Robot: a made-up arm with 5 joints. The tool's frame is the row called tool. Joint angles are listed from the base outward.
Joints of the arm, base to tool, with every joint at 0 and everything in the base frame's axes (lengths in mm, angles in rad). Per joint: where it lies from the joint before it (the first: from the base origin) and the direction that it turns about. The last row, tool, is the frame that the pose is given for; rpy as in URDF.
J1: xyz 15 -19 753 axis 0 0 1
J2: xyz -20 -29 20 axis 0 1 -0.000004
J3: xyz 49 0 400 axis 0 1 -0.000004
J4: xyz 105 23 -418 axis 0 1 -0.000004
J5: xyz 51 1 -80 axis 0 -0.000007 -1
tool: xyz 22 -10 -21 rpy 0.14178 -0.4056 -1.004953
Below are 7 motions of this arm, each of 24 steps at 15 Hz.
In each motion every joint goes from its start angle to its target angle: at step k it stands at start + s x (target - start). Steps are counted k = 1, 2, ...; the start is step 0. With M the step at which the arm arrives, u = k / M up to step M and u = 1 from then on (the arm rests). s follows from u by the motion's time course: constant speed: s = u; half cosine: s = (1 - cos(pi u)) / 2; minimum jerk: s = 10 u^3 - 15 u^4 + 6 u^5.
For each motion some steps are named. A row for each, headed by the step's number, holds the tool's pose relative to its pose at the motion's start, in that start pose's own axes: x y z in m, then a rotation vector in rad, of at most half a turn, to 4 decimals.
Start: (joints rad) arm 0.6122 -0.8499 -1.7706 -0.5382 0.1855
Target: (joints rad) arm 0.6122 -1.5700 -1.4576 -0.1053 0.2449
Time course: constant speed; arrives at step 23
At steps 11, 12, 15, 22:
11: 0.0932 0.1625 0.0349 -0.0218 0.0013 -0.0220
12: 0.1019 0.1760 0.0406 -0.0238 0.0014 -0.0240
15: 0.1281 0.2147 0.0598 -0.0298 0.0017 -0.0299
22: 0.1885 0.2946 0.1168 -0.0437 0.0023 -0.0438

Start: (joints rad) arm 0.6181 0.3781 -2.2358 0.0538 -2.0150
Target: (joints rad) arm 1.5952 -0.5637 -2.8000 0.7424 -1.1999
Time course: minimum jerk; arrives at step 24
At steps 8, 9, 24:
8: 0.2241 -0.1037 0.0802 -0.1101 -0.2859 -0.1692
9: 0.2813 -0.1365 0.1234 -0.1392 -0.3753 -0.2306
24: 0.2499 -0.4242 0.8173 -0.2897 -1.3235 -1.1419

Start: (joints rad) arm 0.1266 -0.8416 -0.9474 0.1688 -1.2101
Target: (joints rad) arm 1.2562 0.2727 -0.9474 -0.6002 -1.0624
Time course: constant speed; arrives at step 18
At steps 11, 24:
11: -0.2016 0.3321 -0.1450 0.6373 0.0431 -0.3348
24: -0.2912 0.6123 0.0085 1.0654 0.0926 -0.4655

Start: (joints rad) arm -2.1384 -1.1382 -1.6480 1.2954 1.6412
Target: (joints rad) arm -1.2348 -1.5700 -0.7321 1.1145 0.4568
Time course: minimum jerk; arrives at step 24
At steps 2, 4, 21, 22, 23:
2: 0.0008 0.0003 -0.0013 -0.0019 0.0019 0.0076
4: 0.0055 0.0021 -0.0093 -0.0128 0.0140 0.0527
21: 0.1125 -0.1098 -0.2627 -0.1444 0.8816 1.3441
22: 0.1137 -0.1128 -0.2649 -0.1427 0.8969 1.3562
23: 0.1142 -0.1140 -0.2658 -0.1420 0.9031 1.3610

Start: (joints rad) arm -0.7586 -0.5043 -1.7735 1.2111 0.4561
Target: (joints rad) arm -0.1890 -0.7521 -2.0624 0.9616 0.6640
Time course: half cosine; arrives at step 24
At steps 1, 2, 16, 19, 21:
1: 0.0001 0.0004 0.0014 0.0034 0.0016 -0.0014
2: 0.0006 0.0015 0.0058 0.0135 0.0063 -0.0056
16: 0.1154 0.0026 0.2269 0.5221 0.3603 -0.3429
19: 0.1575 -0.0108 0.2565 0.6033 0.4475 -0.4312
21: 0.1778 -0.0179 0.2672 0.6369 0.4876 -0.4724

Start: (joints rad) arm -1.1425 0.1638 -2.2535 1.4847 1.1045
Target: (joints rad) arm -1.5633 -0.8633 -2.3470 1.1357 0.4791
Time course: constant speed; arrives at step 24
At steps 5, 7, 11, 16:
5: 0.1241 -0.0156 0.1472 0.3013 0.0766 -0.0698
7: 0.1715 -0.0366 0.2056 0.4281 0.0914 -0.0942
11: 0.2577 -0.1036 0.3185 0.6889 0.0936 -0.1368
16: 0.3427 -0.2308 0.4459 1.0226 0.0454 -0.1782

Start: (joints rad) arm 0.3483 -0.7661 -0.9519 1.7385 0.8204
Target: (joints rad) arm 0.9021 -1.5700 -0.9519 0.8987 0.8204
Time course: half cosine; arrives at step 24
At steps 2, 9, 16, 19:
2: 0.0007 -0.0034 0.0042 0.0286 0.0066 -0.0030
9: 0.0260 -0.0736 0.0676 0.5071 0.1595 -0.0579
16: 0.1176 -0.2064 0.1098 1.1667 0.5261 -0.1785
19: 0.1618 -0.2507 0.1026 1.3607 0.6818 -0.2368

